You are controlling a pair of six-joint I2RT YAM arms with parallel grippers.
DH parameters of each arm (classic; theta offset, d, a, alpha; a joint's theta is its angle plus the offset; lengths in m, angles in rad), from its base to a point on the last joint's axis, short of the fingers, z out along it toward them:
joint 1: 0 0.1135 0.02 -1.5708
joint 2: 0 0 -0.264 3.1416
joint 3: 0.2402 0 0.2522 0
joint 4: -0.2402 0 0.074 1.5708
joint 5: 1.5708 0 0 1.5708
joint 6: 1.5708 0.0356 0 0
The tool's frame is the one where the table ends.
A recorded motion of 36 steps. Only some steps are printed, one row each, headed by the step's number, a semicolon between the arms.
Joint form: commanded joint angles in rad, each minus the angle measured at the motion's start. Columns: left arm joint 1, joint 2, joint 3, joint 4, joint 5, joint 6; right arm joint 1, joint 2, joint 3, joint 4, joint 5, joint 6.
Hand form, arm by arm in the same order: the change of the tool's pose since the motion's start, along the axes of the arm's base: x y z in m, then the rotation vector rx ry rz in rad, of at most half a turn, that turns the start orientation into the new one. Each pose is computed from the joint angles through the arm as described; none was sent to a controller.
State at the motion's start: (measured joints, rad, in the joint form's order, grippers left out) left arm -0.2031 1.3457 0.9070 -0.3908 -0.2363 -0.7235; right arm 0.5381 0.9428 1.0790 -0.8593 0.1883 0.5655
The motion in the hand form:
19: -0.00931 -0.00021 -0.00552 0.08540 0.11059 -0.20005; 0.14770 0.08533 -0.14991 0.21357 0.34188 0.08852
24: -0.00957 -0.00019 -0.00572 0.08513 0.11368 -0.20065; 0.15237 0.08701 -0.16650 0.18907 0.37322 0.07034
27: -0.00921 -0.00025 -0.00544 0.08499 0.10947 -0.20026; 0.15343 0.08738 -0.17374 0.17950 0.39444 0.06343
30: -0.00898 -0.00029 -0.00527 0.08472 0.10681 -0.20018; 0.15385 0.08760 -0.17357 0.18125 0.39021 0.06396
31: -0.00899 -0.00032 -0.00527 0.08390 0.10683 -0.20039; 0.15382 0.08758 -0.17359 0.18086 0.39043 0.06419
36: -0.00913 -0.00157 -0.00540 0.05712 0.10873 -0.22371; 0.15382 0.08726 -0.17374 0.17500 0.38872 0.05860
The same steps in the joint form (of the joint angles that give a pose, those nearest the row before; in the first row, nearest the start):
19: 0.0031 -0.0096 -0.0031 -0.0938 0.0835 0.1988; -0.0420 0.7435 -0.0027 0.5501 -0.3483 0.1457
24: 0.0030 -0.0095 -0.0030 -0.0969 0.0843 0.1987; -0.0427 0.7950 -0.0027 0.5608 -0.3349 0.1476
27: 0.0030 -0.0095 -0.0030 -0.0927 0.0839 0.1987; -0.0431 0.8160 -0.0027 0.5581 -0.3338 0.1499
30: 0.0031 -0.0095 -0.0031 -0.0900 0.0839 0.1988; -0.0431 0.8164 -0.0027 0.5630 -0.3334 0.1499
31: 0.0030 -0.0096 -0.0031 -0.0900 0.0847 0.1984; -0.0431 0.8163 -0.0027 0.5627 -0.3334 0.1495
36: 0.0030 -0.0095 -0.0030 -0.0900 0.1202 0.1984; -0.0431 0.8163 -0.0027 0.5608 -0.3254 0.1495

